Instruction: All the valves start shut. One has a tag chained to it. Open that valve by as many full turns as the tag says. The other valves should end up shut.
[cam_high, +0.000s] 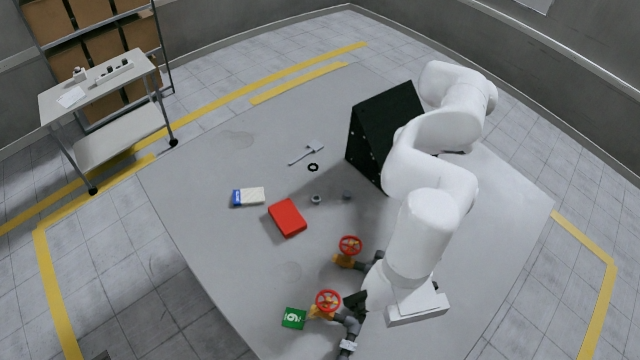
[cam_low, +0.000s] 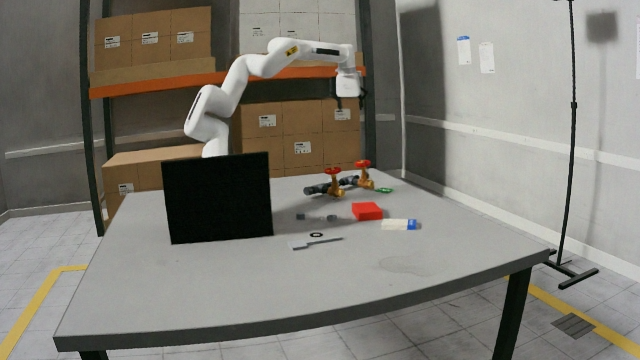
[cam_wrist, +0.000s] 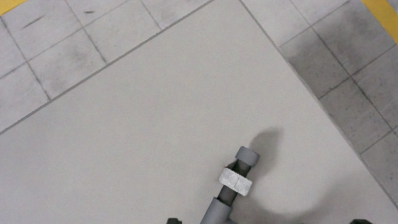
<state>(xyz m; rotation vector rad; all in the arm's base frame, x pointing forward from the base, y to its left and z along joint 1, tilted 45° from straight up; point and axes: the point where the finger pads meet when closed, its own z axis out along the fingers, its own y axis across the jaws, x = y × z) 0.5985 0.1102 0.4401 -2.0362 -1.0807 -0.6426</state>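
Right now my hand is 80 mm short of the green tag, 160 mm to the left of it and 340 mm above it. The rest, counted from my hand: grey nut: 230 mm behind, 450 mm to the right, 340 mm below; then white-and-blue box: 50 mm behind, 600 mm to the right, 340 mm below; then red block: 110 mm behind, 450 mm to the right, 330 mm below.
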